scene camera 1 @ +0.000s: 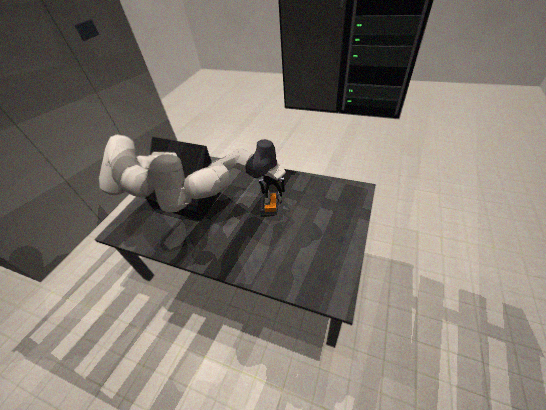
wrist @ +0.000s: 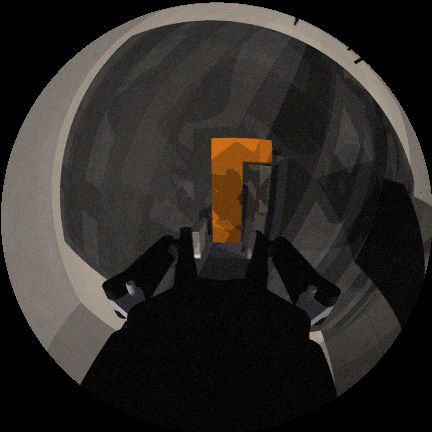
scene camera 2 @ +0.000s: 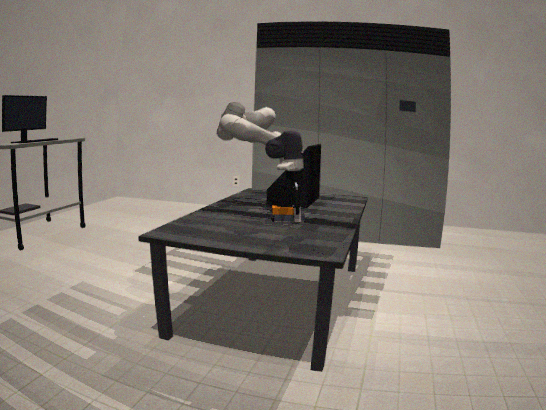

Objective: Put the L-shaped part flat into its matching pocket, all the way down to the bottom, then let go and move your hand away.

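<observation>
The orange L-shaped part [scene camera 1: 270,204] [scene camera 2: 283,210] [wrist: 226,200] lies about level on the dark grey pocket block [scene camera 2: 284,218] [wrist: 280,197], its long arm pointing toward my gripper in the wrist view. In scene camera 2 the part shows above the block's top. My gripper [scene camera 1: 271,195] [scene camera 2: 298,216] [wrist: 224,227] is low, its fingers part-way open on both sides of the long arm's near end. Narrow gaps show between the finger pads and the part in the wrist view. How deep the part sits, and the pocket floor under it, are hidden.
The block stands on the dark table [scene camera 1: 310,260] [scene camera 2: 235,240]. The black arm mount [scene camera 2: 311,175] is behind the gripper. A tall grey cabinet [scene camera 2: 350,125], a server rack [scene camera 1: 315,55] and a side table with a monitor [scene camera 2: 24,113] stand away from the table.
</observation>
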